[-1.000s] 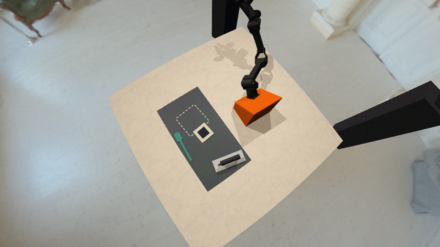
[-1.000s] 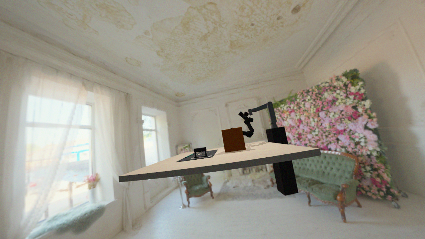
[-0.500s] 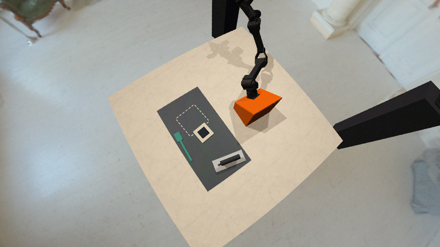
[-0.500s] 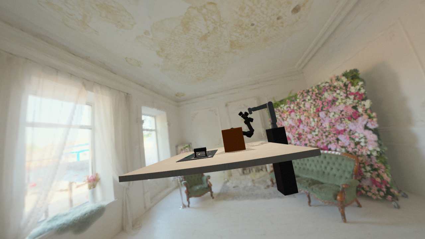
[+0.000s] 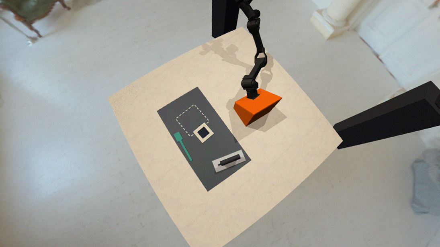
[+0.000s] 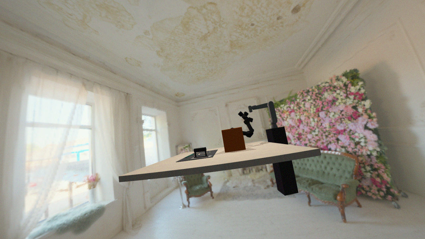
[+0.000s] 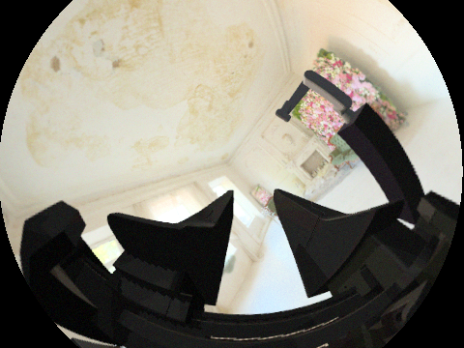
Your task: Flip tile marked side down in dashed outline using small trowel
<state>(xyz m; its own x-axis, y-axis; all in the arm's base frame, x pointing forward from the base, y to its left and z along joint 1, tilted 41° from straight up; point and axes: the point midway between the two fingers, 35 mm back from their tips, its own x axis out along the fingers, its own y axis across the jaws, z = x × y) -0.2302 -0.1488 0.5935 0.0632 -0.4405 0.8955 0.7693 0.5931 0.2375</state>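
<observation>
My gripper tip is now 72 cm to the right of the small trowel, 68 cm short of it and 41 cm above it. The rest, counted from my gripper tip: teal flat tool (81 cm ahead, 45 cm to the left, 44 cm below); mat (68 cm ahead, 48 cm to the left, 47 cm below); tile (66 cm ahead, 48 cm to the left, 44 cm below).
</observation>
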